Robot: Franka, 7 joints.
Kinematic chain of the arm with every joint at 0, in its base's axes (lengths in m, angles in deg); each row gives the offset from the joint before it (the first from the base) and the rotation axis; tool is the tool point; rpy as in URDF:
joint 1: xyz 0 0 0.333 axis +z
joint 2: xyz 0 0 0 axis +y
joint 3: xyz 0 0 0.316 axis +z
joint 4: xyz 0.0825 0 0 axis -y
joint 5: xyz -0.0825 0 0.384 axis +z
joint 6: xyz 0 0 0 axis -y
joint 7: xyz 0.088 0 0 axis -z
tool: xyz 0 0 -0.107 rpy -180 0 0
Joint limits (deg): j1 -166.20..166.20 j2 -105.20..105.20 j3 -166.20..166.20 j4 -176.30..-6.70 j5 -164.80..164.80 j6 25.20..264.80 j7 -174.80..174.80
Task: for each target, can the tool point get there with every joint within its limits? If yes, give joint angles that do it. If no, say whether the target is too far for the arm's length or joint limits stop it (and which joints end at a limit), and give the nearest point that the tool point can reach.
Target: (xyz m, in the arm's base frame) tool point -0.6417 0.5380 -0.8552
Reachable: no: too far | nearest point -0.4106 0.3443 -0.2969 | short by 0.635 m
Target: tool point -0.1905 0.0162 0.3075
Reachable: yes | joints -42.45 31.33 -128.57 -162.27 -7.77 66.25 104.98
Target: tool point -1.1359 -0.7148 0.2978
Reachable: no: too far | nearest point -0.7258 -0.4568 0.3105 | short by 0.485 m
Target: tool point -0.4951 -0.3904 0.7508
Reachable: yes | joints 8.54 -36.71 -100.01 -46.70 93.30 213.20 78.96
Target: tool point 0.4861 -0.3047 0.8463
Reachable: yes | joints 91.21 -51.38 -73.89 -79.56 -36.74 190.51 92.52
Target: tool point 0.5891 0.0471 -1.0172
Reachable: no: too far | nearest point 0.4152 0.0332 -0.3438 | short by 0.696 m
